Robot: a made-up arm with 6 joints. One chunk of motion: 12 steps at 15 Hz.
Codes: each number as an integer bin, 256 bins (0 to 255) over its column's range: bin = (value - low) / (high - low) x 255, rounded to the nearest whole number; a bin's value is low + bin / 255 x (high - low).
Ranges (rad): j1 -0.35..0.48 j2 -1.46..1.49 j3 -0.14..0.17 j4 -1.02..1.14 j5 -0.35..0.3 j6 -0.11..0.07
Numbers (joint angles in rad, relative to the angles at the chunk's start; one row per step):
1: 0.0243 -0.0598 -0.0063 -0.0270 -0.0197 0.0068
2: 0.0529 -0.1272 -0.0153 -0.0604 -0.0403 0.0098
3: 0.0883 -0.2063 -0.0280 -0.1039 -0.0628 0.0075
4: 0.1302 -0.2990 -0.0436 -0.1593 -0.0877 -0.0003
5: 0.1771 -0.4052 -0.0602 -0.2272 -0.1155 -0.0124
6: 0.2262 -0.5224 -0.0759 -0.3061 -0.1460 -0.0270
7: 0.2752 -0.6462 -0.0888 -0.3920 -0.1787 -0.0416
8: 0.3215 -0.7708 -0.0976 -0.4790 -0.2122 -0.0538
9: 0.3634 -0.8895 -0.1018 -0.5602 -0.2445 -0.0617
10: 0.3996 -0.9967 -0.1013 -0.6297 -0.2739 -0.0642
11: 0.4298 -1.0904 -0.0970 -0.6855 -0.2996 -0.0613
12: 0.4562 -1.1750 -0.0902 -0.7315 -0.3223 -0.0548
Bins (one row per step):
1: 115 121 110 117 130 165
2: 124 115 103 113 121 170
3: 135 108 92 108 113 166
4: 148 100 79 102 103 155
5: 162 91 66 94 92 138
6: 177 81 53 84 80 118
7: 192 70 42 74 67 97
8: 206 60 35 64 54 80
9: 219 49 31 54 41 68
10: 230 40 32 46 30 65
11: 240 32 35 39 20 69
12: 248 25 41 34 11 78

